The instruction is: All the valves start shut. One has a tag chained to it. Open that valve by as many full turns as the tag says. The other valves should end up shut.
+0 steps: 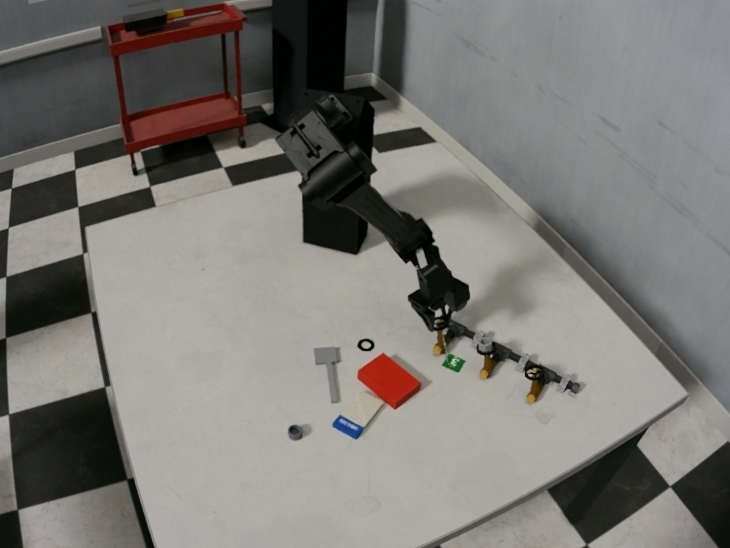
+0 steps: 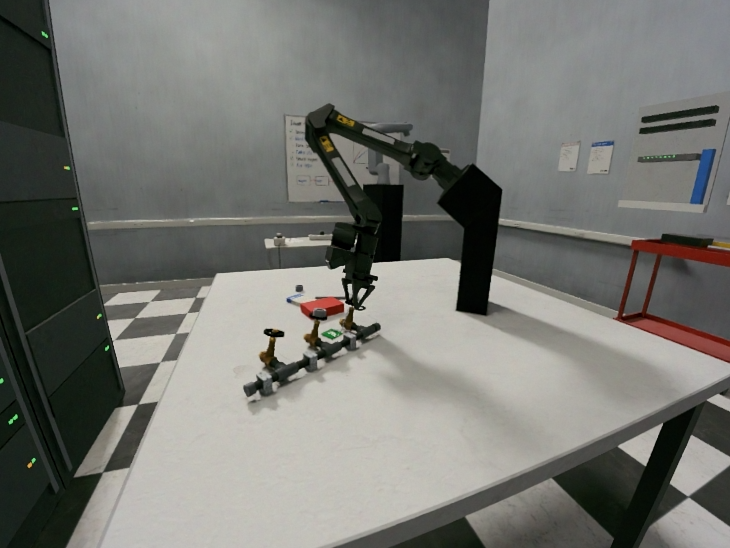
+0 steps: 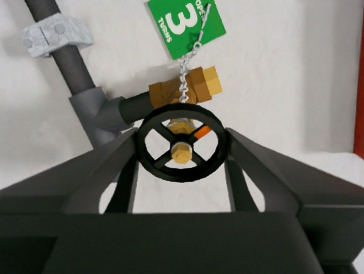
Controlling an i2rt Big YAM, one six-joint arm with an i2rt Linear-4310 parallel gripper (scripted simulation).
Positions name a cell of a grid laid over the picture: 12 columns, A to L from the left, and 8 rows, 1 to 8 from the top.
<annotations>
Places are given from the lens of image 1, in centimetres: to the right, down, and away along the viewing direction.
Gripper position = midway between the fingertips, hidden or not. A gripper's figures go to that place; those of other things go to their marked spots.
gripper (image 1: H5): 17, 12, 140
red box (image 1: G6): 5, 23, 132
card (image 1: F7): -2, 31, 126
</annotations>
